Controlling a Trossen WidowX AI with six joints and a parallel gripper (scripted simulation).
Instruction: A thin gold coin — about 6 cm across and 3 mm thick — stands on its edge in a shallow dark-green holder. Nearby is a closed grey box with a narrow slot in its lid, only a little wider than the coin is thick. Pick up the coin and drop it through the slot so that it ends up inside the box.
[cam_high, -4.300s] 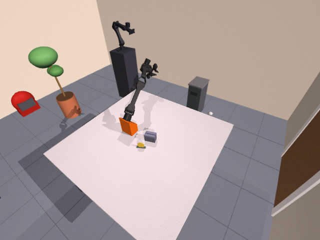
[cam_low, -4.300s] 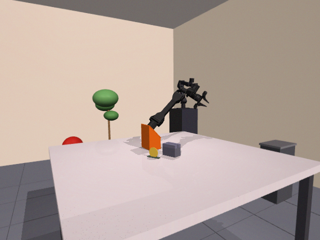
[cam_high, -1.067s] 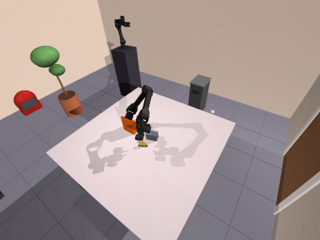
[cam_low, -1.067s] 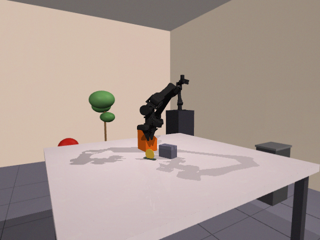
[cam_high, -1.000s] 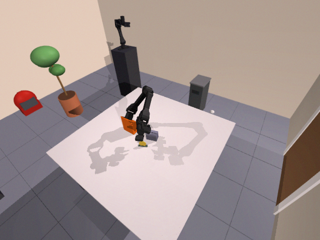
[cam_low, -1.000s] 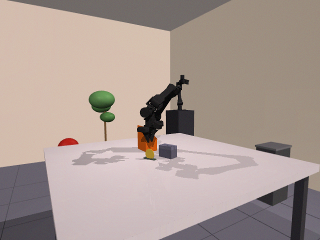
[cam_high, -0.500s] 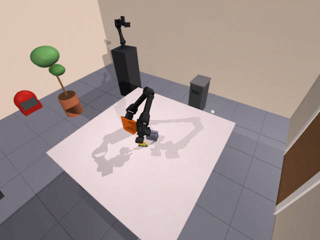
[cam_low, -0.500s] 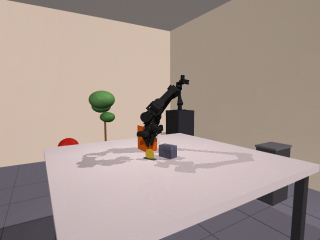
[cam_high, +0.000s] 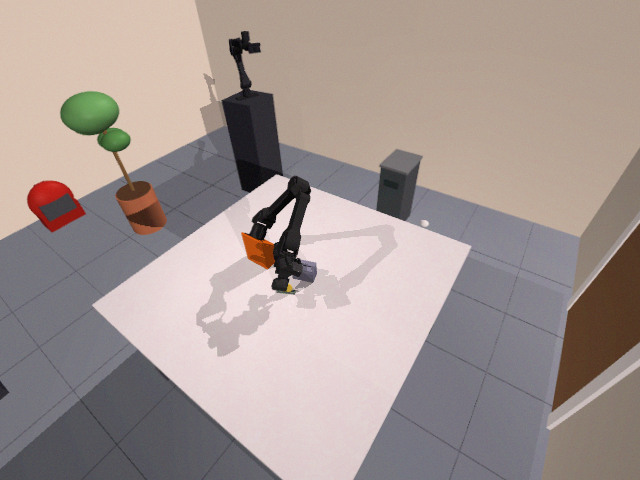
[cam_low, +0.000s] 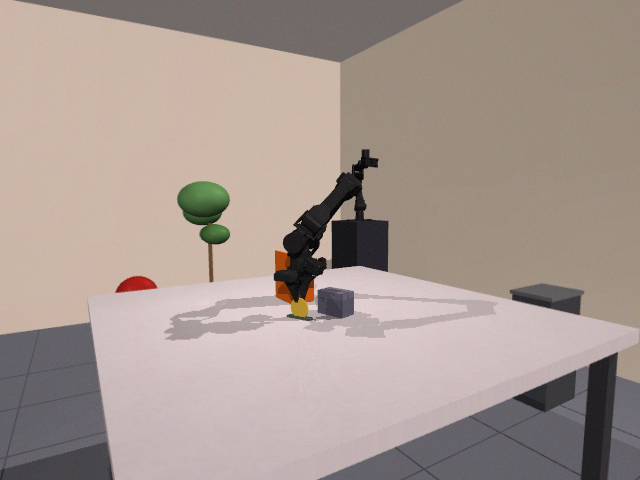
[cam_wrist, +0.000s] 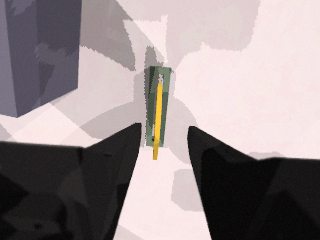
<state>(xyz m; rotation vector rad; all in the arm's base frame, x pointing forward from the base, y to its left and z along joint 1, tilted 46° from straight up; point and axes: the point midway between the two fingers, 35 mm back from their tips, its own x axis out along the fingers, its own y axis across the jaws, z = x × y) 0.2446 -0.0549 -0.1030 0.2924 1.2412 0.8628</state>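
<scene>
Right now my gripper tip is 10 mm past the gold coin and 30 mm above it.
</scene>
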